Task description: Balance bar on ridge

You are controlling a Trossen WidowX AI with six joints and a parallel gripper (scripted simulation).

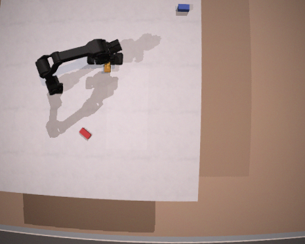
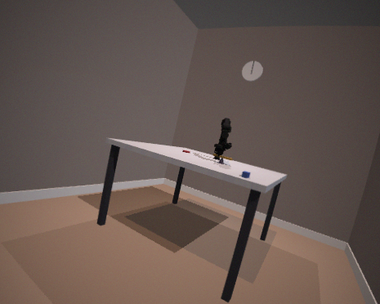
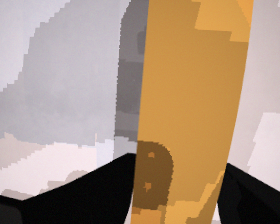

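My gripper tip is now 30 mm to the right of the orange bar. Round my gripper tip: red block: 400 mm to the right, 130 mm behind, 50 mm below; then blue block: 430 mm ahead, 360 mm to the left, 40 mm below.
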